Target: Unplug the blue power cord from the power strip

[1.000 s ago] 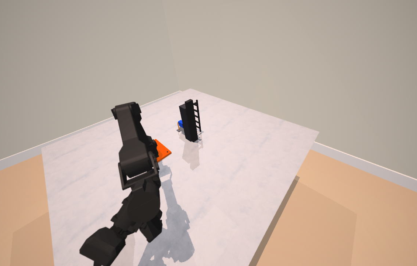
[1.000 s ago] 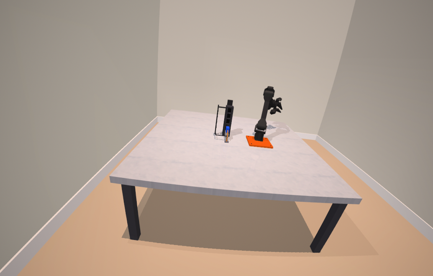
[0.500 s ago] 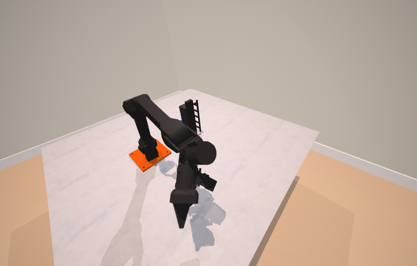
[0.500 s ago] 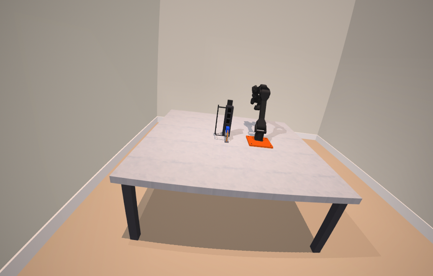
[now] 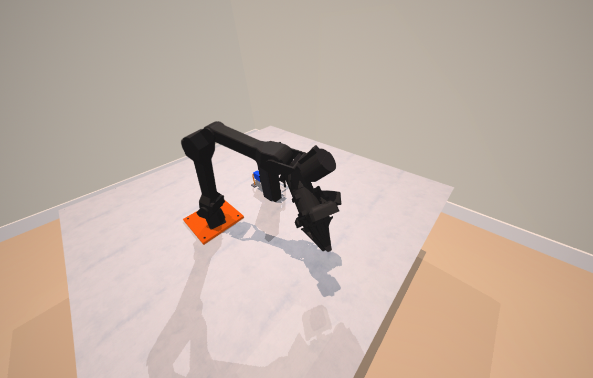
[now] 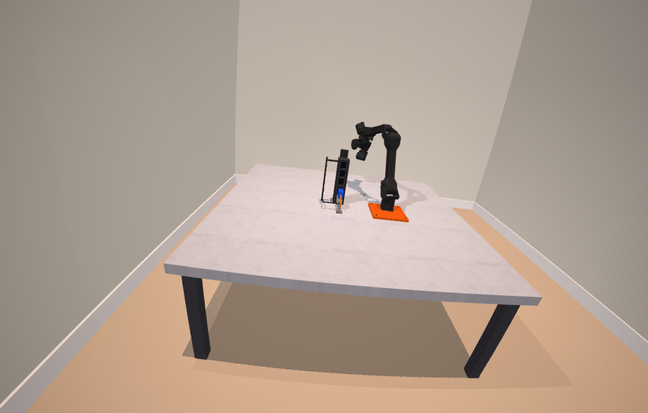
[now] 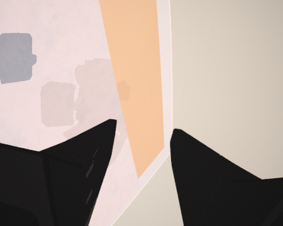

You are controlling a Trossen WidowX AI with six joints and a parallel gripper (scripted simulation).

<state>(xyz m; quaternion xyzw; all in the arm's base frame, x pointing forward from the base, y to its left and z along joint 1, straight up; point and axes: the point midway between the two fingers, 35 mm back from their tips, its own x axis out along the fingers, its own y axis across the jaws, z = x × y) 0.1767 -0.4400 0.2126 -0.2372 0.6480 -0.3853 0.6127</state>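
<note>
The blue plug lies 53 cm to the left of my gripper tip, 11 cm below it and 9 cm ahead of it.
</note>
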